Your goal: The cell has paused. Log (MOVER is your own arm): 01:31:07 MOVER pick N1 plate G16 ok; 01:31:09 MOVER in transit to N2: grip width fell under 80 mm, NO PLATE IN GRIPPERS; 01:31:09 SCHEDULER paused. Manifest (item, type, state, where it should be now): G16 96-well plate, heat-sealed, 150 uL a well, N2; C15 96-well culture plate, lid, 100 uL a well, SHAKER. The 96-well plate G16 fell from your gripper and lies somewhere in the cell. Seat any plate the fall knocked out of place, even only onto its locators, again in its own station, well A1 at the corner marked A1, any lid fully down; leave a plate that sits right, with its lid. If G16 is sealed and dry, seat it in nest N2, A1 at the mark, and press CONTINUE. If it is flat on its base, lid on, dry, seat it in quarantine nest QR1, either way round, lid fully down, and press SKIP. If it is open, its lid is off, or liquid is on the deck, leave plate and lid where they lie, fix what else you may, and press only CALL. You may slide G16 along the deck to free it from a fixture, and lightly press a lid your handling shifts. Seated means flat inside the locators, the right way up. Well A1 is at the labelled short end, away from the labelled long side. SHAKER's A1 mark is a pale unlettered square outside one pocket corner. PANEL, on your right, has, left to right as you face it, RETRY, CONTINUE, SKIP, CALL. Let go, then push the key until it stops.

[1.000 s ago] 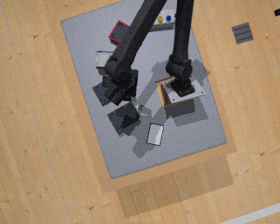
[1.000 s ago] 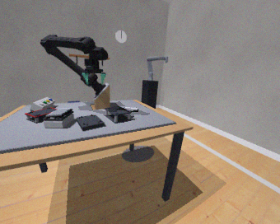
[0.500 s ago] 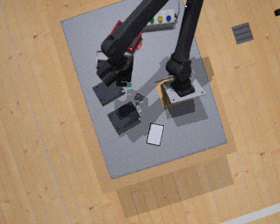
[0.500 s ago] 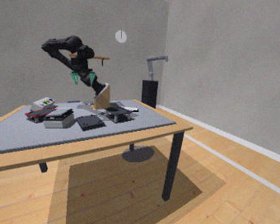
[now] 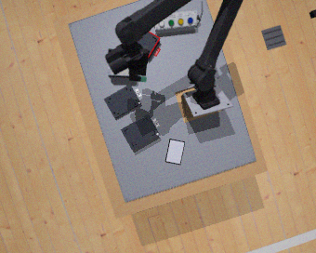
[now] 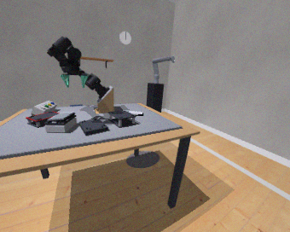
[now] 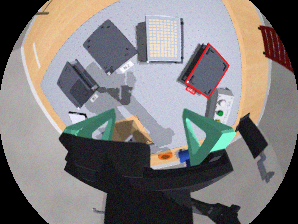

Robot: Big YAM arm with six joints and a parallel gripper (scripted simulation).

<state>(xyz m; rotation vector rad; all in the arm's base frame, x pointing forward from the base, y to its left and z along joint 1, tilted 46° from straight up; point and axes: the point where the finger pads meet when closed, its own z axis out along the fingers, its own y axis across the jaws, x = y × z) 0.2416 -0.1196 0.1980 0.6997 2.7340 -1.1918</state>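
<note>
Right now my hand is 90 mm short of the lidded plate, 80 mm to the left of it and 160 mm above it. The rest, counted from my hand: red-framed nest: 60 mm behind, 200 mm to the right, 190 mm below; then plate G16: 20 mm behind, 430 mm to the left, 220 mm below.
</note>
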